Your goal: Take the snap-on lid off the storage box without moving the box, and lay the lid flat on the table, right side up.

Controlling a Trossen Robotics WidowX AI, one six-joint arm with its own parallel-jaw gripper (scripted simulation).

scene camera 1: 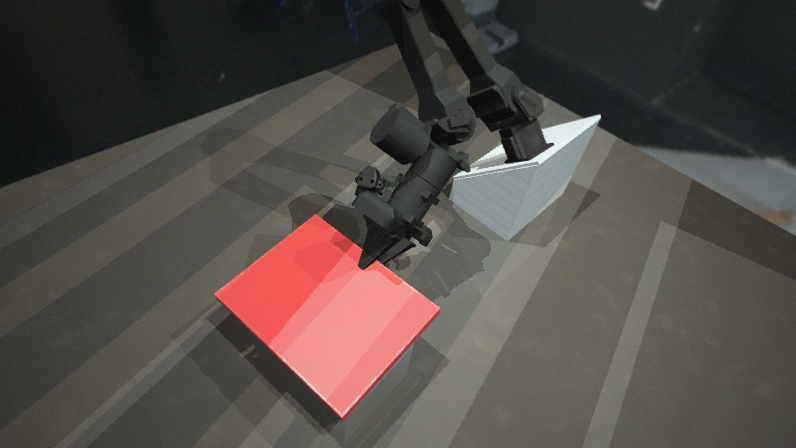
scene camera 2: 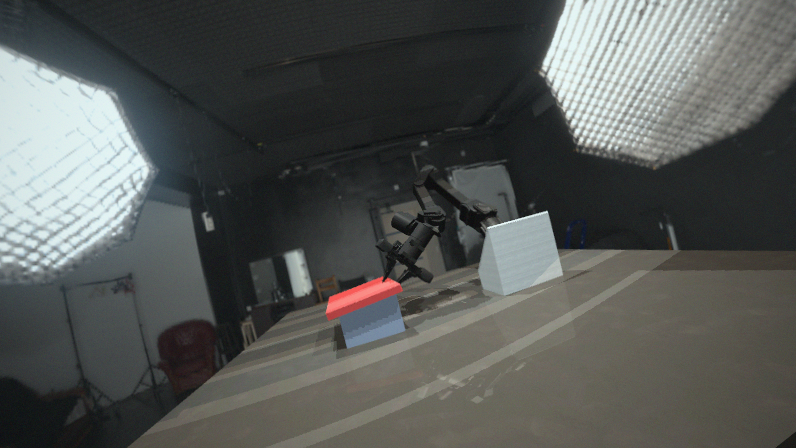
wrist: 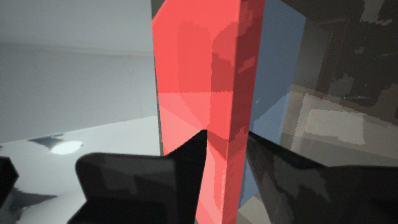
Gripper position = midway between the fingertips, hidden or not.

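Note:
Scene camera 1 shows a red lid (scene camera 1: 339, 328) and the gripper (scene camera 1: 365, 268). Scene camera 2 shows a storage box (scene camera 2: 381, 319), together with the lid (scene camera 2: 373, 291) and the gripper (scene camera 2: 387, 285). Visible in the wrist view: the gripper (wrist: 225, 135) and the lid (wrist: 206, 65).

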